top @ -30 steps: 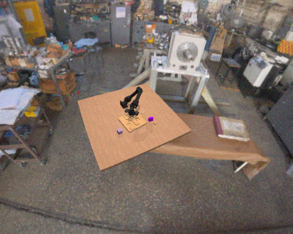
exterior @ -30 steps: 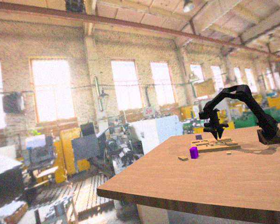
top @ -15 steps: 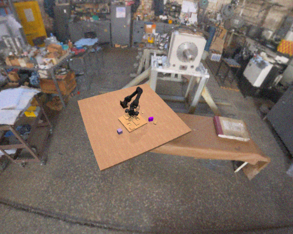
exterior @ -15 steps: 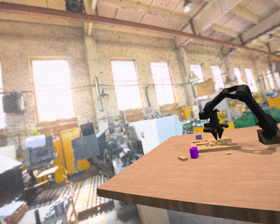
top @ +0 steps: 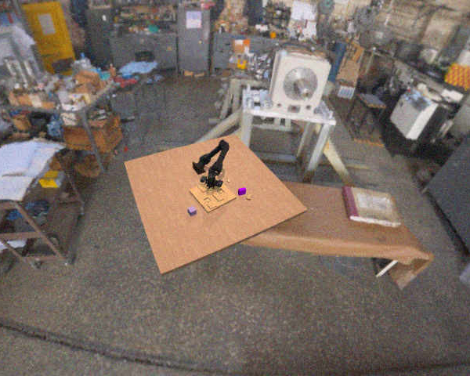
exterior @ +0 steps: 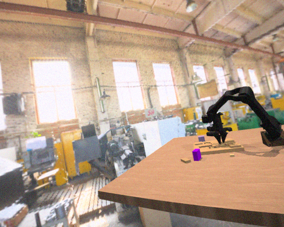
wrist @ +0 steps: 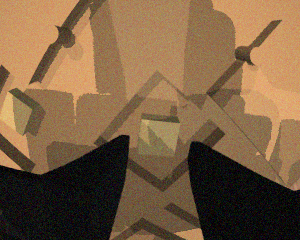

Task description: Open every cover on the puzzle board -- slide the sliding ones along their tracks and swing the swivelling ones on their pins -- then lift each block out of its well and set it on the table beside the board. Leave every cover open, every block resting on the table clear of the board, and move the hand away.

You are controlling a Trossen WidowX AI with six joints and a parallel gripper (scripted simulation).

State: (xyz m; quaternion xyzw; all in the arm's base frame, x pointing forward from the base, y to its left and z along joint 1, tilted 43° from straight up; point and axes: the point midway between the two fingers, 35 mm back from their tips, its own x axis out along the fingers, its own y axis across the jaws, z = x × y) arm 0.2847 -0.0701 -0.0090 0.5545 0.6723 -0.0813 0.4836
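Now: gripper tip 50 mm short of the tan puzzle board, 10 mm to the left of it and 10 mm above it. From my gripper tip the other things lie so: lilac block 270 mm to the right, 120 mm ahead; then magenta block 200 mm to the left, 180 mm ahead.
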